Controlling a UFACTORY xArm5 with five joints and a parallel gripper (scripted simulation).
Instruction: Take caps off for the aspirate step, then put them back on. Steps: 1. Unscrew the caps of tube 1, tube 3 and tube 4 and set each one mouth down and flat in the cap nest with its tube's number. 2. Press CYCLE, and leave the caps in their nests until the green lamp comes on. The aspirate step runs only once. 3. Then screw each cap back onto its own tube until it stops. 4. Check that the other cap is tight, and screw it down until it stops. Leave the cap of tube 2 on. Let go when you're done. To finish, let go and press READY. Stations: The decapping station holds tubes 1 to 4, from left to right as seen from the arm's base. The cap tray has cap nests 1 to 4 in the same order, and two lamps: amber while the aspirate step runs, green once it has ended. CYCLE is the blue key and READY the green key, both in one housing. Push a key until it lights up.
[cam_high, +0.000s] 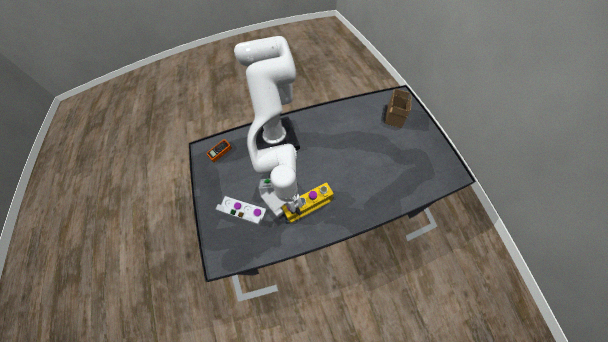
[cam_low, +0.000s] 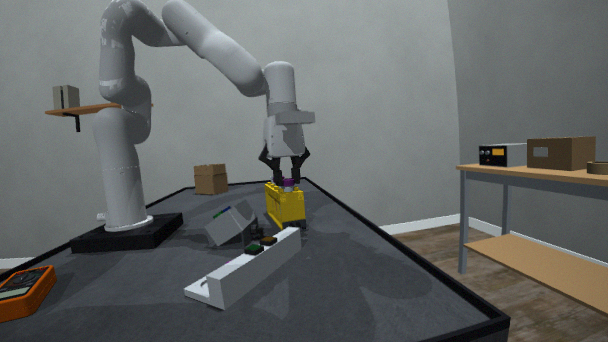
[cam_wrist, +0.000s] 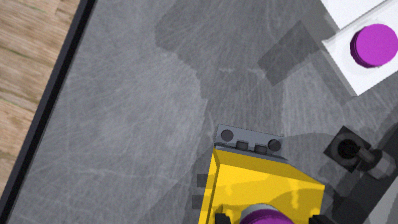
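Right now the green key is 170 mm behind my hand, 60 mm to the right of it and 60 mm below it. Round my hand: table edge: 260 mm to the left, 190 mm ahead, 120 mm below; blue key: 160 mm behind, 60 mm below, 20 mm to the right; grey key housing: 150 mm behind, 80 mm below, 40 mm to the right.
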